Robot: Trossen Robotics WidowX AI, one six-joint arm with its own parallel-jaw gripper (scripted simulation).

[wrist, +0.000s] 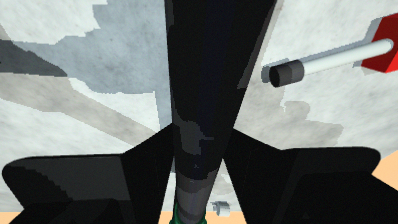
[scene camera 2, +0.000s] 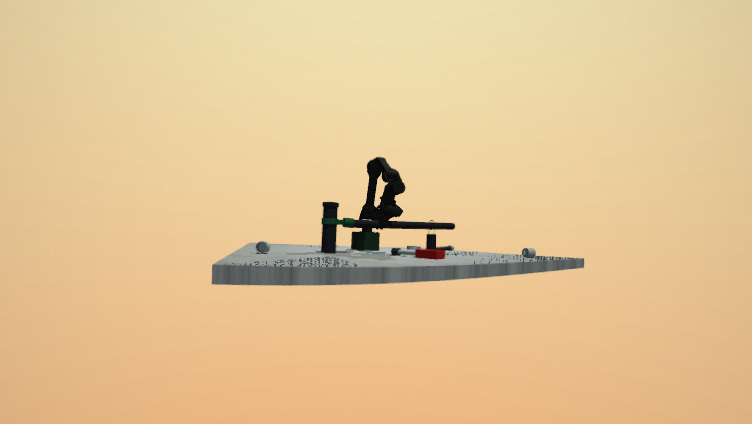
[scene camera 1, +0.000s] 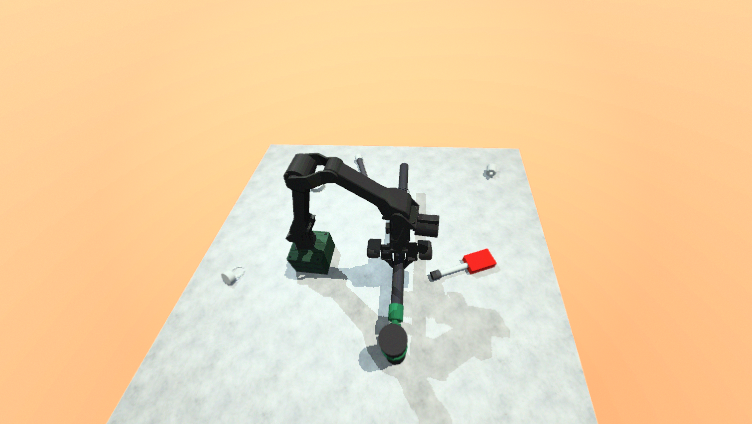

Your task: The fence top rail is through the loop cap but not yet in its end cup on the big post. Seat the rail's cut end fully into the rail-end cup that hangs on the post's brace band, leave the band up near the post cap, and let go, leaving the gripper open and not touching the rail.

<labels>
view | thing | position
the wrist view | my gripper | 196, 127
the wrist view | top rail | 211, 58
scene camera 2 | top rail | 390, 224
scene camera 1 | my gripper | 398, 267
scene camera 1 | top rail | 397, 291
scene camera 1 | red-handled tool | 482, 260
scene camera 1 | post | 393, 340
</labels>
